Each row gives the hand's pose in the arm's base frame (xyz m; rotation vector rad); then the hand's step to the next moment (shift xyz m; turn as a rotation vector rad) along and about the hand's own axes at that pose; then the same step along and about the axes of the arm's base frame.
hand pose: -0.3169 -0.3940 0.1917 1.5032 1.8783 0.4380
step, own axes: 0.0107 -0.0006 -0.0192 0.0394 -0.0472 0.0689
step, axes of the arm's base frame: -0.0147 0.0129 0.0101 0.0095 0.0140 -0.0908
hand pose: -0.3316 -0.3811 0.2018 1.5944 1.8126 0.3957
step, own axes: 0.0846 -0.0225 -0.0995 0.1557 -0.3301 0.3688
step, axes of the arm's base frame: -0.0841 0.0969 0.0332 -0.0064 0.0063 -0.5188
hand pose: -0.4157 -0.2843 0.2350 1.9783 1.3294 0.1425
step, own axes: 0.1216 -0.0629 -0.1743 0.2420 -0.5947 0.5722
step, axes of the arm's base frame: -0.0732 0.2029 0.0508 -0.0723 0.0261 -0.8566
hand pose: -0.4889 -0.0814 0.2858 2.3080 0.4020 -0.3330
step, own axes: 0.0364 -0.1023 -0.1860 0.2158 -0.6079 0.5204
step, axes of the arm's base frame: 0.0159 0.2094 0.0480 -0.0953 0.0675 -0.8205
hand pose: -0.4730 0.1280 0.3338 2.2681 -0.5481 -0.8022
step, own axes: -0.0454 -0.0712 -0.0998 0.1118 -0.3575 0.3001
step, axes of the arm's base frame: 0.0455 0.1195 0.0270 -0.0630 0.0509 -0.4731
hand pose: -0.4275 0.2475 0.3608 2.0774 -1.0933 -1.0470
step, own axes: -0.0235 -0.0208 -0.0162 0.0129 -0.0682 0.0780
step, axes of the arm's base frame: 0.0136 0.0325 0.0018 -0.0324 0.0145 -0.0982
